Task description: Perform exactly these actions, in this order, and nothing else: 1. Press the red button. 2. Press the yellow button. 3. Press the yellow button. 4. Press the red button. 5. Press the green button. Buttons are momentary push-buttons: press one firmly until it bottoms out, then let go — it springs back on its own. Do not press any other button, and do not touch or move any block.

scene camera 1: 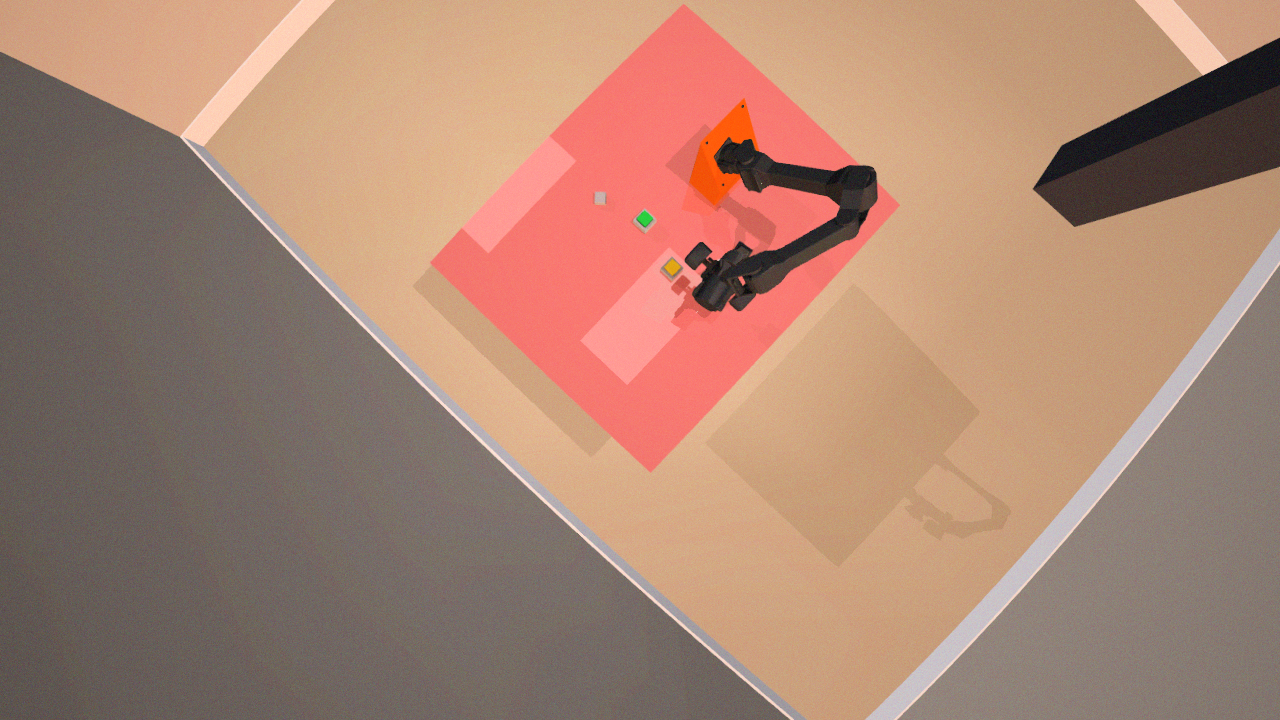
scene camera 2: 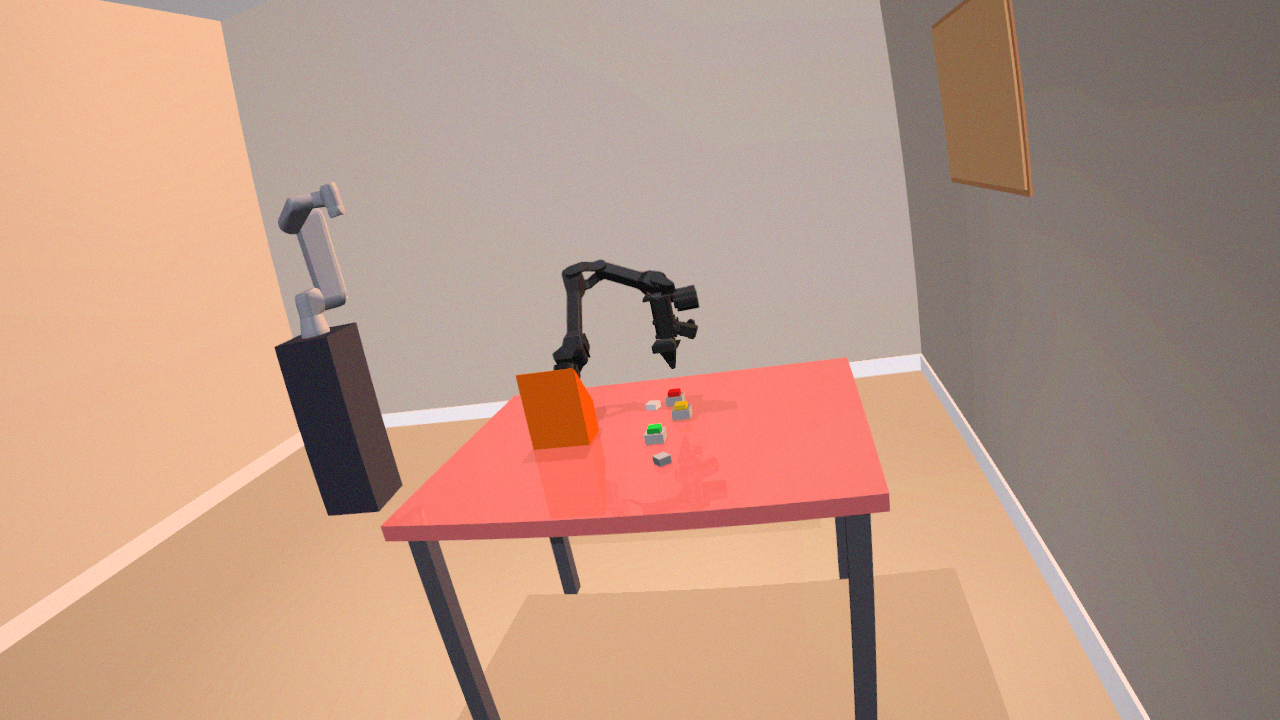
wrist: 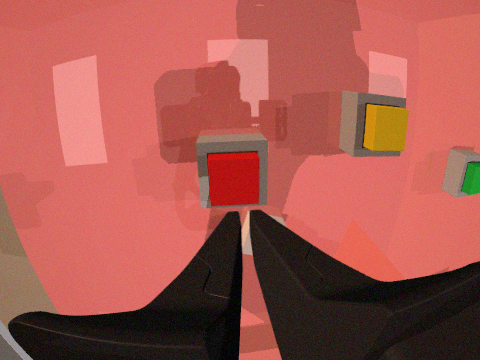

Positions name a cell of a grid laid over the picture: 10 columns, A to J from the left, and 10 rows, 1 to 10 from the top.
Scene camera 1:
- my gripper: F4
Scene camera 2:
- my gripper: F6
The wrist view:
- my gripper: F7
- yellow button: I4
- red button: E5
